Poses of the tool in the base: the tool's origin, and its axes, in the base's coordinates. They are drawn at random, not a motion.
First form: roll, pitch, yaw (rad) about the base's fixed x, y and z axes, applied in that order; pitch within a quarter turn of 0, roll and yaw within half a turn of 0; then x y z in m.
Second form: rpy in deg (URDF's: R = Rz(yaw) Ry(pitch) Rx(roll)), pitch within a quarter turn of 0, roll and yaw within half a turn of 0; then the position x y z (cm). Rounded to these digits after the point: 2 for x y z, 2 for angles.
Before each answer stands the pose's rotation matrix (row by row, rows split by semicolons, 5 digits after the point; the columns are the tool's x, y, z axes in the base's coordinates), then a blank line. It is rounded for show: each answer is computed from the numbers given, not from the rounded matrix.
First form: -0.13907 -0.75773 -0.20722 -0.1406 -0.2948 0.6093
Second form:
0.71086 0.29699 -0.63756; -0.14945 0.94956 0.27569; 0.68727 -0.10069 0.71938

-7.97 -43.41 -11.87 -14.06 -29.48 60.93
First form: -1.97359 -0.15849 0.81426 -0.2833 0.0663 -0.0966
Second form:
0.67780 0.38473 -0.62655; 0.71810 -0.16348 0.67646; 0.15783 -0.90844 -0.38708

-113.08 -9.08 46.65 -28.33 6.63 -9.66
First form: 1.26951 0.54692 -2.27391 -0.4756 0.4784 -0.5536
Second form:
-0.55228 -0.09475 -0.82826; -0.65156 -0.57072 0.49974; -0.52006 0.81566 0.25346

72.74 31.34 -130.29 -47.56 47.84 -55.36
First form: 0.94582 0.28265 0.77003 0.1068 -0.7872 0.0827
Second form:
0.68940 -0.24493 0.68171; 0.66853 0.57748 -0.46859; -0.27890 0.77880 0.56186

54.19 16.19 44.12 10.68 -78.72 8.27
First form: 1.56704 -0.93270 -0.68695 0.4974 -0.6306 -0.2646
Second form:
0.46056 -0.61866 -0.63651; -0.37776 0.51230 -0.77126; 0.80323 0.59566 0.00224

89.78 -53.44 -39.36 49.74 -63.06 -26.46
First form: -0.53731 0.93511 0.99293 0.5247 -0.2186 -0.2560
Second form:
0.32432 -0.94457 -0.05112; 0.49733 0.12429 0.85861; -0.80466 -0.30389 0.51007

-30.79 53.58 56.89 52.47 -21.86 -25.60
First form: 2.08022 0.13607 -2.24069 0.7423 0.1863 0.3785
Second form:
-0.61516 -0.45581 -0.64328; -0.77664 0.20997 0.59392; -0.13565 0.86496 -0.48317

119.19 7.80 -128.38 74.23 18.63 37.85
